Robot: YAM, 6 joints.
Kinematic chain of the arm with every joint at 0, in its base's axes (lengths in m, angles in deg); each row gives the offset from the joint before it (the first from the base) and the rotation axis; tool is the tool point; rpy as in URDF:
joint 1: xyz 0 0 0.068 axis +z
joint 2: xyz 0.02 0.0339 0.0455 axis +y
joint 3: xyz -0.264 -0.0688 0 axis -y
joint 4: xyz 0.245 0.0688 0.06 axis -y
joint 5: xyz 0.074 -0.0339 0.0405 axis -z
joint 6: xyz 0.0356 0 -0.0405 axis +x
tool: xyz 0 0 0 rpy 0 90 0
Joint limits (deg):
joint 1: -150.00..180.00
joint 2: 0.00..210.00
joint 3: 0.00..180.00
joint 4: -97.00..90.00
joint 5: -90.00..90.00
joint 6: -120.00..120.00
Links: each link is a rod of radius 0.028 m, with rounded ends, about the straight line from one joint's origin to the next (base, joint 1, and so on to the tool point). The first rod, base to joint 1, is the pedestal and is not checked.
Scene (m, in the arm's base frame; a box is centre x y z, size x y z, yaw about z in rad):
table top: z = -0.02
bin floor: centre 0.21 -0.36 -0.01 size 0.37 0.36 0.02 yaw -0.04
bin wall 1: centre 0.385 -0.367 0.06 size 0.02 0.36 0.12 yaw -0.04
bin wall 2: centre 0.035 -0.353 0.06 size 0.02 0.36 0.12 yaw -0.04
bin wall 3: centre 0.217 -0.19 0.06 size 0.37 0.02 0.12 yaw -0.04
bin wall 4: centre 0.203 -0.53 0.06 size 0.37 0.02 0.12 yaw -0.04
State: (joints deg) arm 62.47 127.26 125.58 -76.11 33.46 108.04
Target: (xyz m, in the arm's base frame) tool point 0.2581 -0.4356 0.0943
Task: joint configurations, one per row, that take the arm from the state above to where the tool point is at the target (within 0.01 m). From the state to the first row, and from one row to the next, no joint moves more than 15 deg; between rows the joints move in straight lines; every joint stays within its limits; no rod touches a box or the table.
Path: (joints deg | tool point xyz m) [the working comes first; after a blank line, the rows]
Joints at the target: -56.83 151.90 128.57 -64.30 38.80 108.04
Straight joint move there: touches bin wall 1.

1: 47.56 128.95 126.55 -74.72 34.19 108.04 | 0.3227 0.3233 0.2677
2: 32.65 130.63 127.52 -73.33 34.92 108.04 | 0.4017 0.2332 0.2602
3: 17.74 132.32 128.48 -71.94 35.65 108.04 | 0.4554 0.1239 0.2524
4: 2.84 134.01 129.45 -70.55 36.39 108.04 | 0.4793 0.0026 0.2445
5: -12.07 135.70 130.42 -69.16 37.12 108.04 | 0.4707 -0.1226 0.2364
6: -26.98 137.38 131.39 -67.77 37.85 108.04 | 0.4292 -0.2430 0.2283
7: -41.89 139.07 132.35 -66.38 38.58 108.04 | 0.3569 -0.3500 0.2199
8: -56.80 140.76 133.32 -64.99 39.31 108.04 | 0.2581 -0.4356 0.2115
9: -56.83 151.90 128.57 -64.30 38.80 108.04 | 0.2581 -0.4356 0.0943

